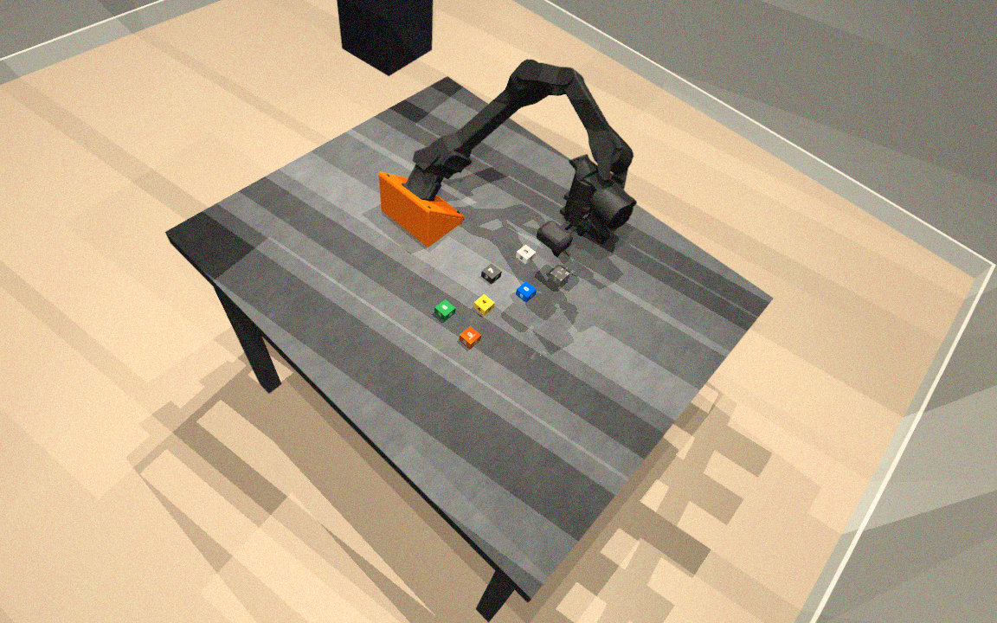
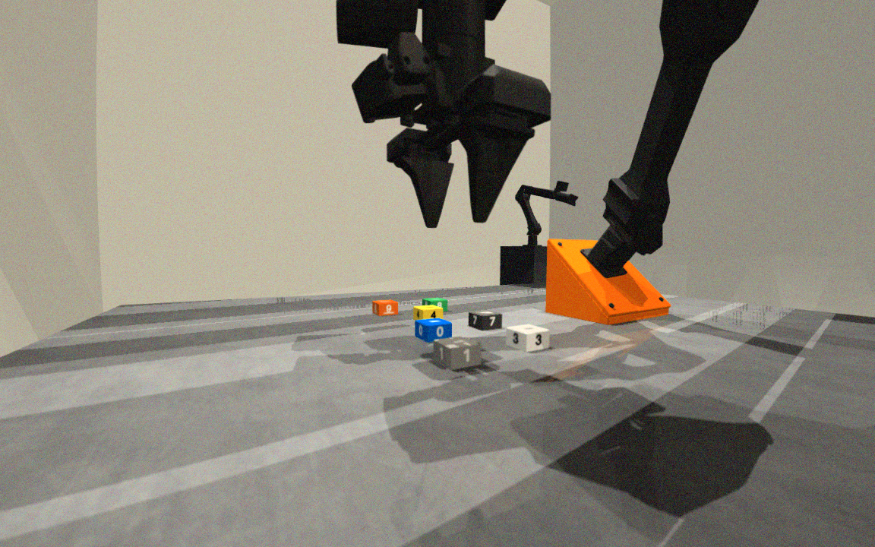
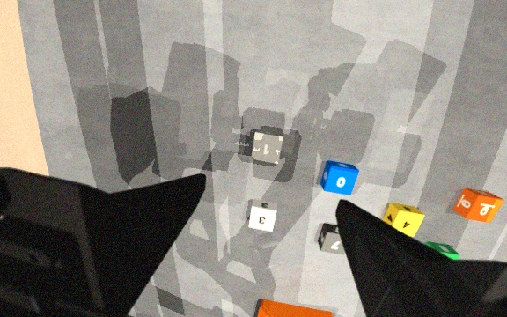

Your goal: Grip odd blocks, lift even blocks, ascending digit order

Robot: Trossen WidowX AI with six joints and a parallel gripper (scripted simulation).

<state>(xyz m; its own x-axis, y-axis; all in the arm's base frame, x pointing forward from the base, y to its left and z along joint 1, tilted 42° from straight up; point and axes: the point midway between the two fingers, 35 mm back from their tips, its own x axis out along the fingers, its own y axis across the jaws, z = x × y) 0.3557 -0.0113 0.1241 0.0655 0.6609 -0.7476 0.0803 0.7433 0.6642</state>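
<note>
Right now the blue 0 block is 3 cm behind my gripper tip, 8 cm to the right of it and 11 cm below it. Round my gripper tip: white 3 block: 10 cm behind, 11 cm below; then black 7 block: 12 cm behind, 9 cm to the right, 11 cm below; then grey 1 block: 1 cm to the left, 11 cm below.
</note>
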